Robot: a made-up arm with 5 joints.
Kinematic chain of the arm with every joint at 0, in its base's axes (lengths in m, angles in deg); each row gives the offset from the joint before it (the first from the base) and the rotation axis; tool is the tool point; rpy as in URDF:
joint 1: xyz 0 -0.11 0.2 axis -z
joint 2: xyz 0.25 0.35 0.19 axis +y
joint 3: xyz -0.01 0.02 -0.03 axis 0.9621 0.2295 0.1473
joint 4: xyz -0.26 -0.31 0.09 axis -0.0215 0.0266 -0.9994
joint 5: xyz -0.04 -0.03 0 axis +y
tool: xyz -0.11 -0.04 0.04 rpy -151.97 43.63 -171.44
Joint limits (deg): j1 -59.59..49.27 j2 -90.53..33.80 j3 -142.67..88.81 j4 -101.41..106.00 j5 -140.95..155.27
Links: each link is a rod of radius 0.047 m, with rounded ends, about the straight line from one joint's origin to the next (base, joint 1, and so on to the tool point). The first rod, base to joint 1, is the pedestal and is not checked.
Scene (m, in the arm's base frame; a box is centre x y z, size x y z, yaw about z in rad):
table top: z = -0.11
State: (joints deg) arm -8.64 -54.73 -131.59 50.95 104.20
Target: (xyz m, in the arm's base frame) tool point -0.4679 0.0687 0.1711
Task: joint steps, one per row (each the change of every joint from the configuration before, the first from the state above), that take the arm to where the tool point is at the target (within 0.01 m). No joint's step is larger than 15 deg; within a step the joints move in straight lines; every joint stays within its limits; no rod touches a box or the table.
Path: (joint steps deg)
1: -9.42 -0.55 12.02 0.18 3.30
2: -9.42 -0.54 12.03 0.18 3.31
3: -9.42 -0.55 12.02 0.17 3.30
4: -9.41 -0.54 12.03 0.18 3.31

